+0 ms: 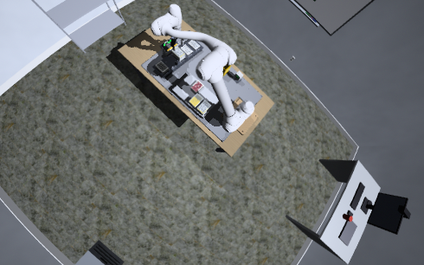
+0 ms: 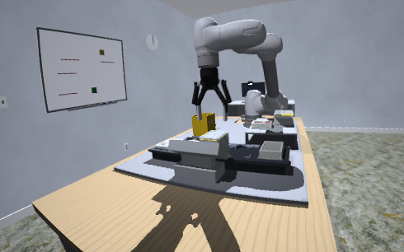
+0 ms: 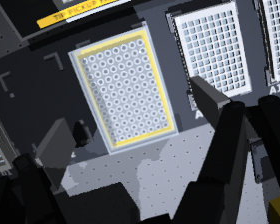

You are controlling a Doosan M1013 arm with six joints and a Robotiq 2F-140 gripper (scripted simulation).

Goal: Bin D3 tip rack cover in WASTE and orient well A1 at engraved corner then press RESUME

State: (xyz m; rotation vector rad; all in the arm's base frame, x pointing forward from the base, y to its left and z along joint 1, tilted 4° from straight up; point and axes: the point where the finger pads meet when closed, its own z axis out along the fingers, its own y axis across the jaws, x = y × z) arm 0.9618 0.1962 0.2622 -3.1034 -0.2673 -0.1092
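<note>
Now: the yellow-framed tip rack 10 mm behind my hand and 100 mm below it. Round my hand: yellow waste bin: 390 mm behind, 350 mm to the right, 160 mm below; then raised shelf: 520 mm behind, 120 mm to the left, 140 mm below; then red-topped labware item: 460 mm behind, 60 mm to the left, 130 mm below.
</note>
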